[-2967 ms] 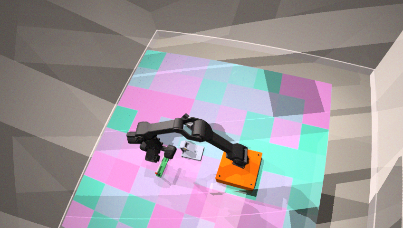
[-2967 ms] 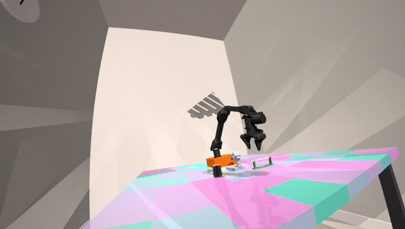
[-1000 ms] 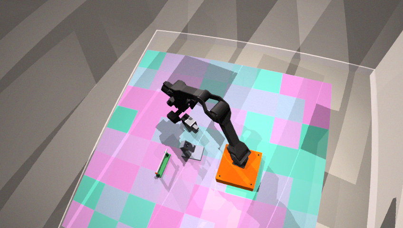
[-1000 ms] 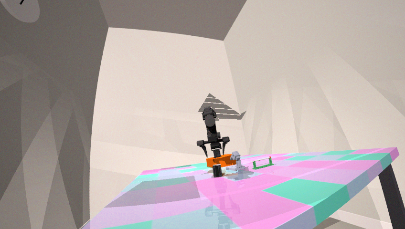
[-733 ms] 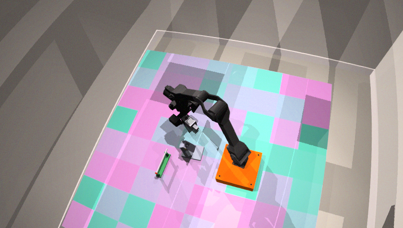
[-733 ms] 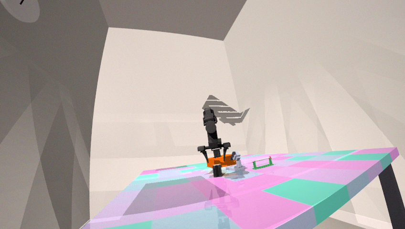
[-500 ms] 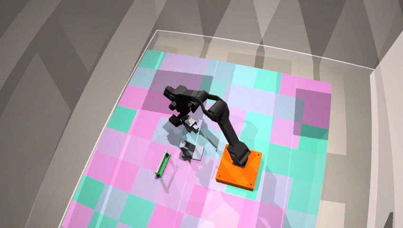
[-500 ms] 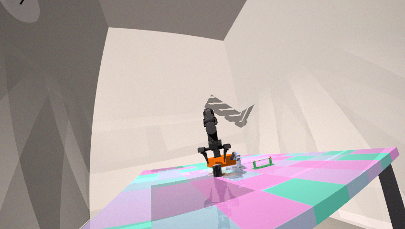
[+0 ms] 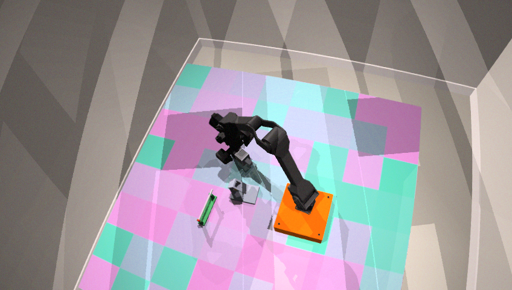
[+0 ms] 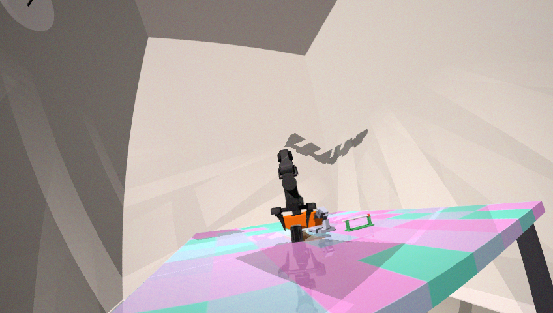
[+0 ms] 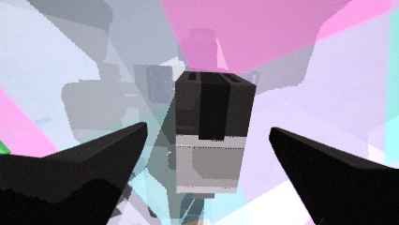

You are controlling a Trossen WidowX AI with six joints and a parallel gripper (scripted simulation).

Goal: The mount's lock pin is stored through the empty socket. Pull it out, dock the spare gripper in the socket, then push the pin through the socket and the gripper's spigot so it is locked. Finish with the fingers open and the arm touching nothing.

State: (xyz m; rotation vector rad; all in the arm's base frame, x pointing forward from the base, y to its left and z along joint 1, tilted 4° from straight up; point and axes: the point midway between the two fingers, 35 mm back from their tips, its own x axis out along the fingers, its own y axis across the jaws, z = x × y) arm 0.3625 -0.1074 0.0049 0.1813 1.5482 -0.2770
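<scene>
The spare gripper lies 2 cm behind my gripper tip, 1 cm to the left of it and 1 cm below it. Round my gripper tip: grey mount: 8 cm behind, 15 cm to the left, 1 cm above; then green rack: 1 cm ahead, 28 cm to the left, 2 cm below.
</scene>
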